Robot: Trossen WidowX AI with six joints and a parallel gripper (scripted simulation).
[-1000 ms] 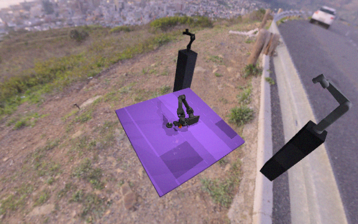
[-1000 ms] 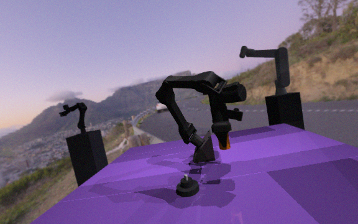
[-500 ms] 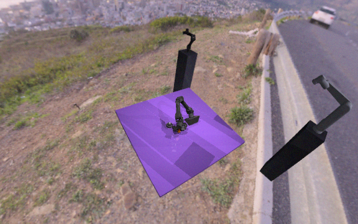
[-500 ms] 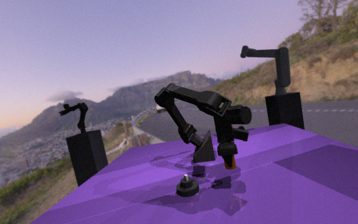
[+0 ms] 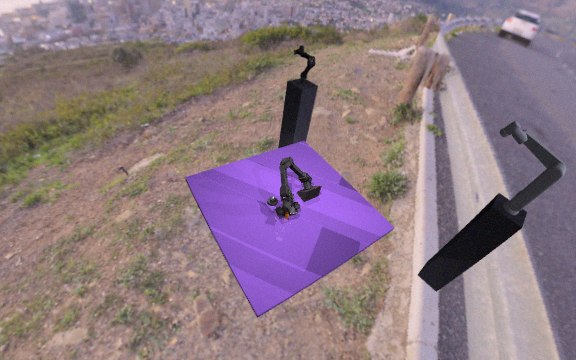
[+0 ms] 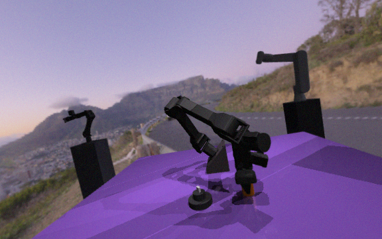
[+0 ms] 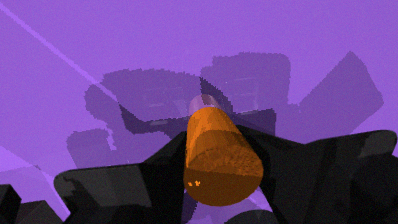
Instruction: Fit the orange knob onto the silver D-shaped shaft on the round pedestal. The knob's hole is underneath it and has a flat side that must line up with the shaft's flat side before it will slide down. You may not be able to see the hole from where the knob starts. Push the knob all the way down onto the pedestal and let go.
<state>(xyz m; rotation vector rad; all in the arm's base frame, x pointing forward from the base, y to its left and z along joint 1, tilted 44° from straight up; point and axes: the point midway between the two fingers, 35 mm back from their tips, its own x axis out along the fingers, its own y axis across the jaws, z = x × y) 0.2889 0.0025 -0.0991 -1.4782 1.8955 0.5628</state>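
My gripper tip is 3 cm below the orange knob. The rest, counted from my gripper tip: round pedestal (17 cm to the right, 2 cm above).
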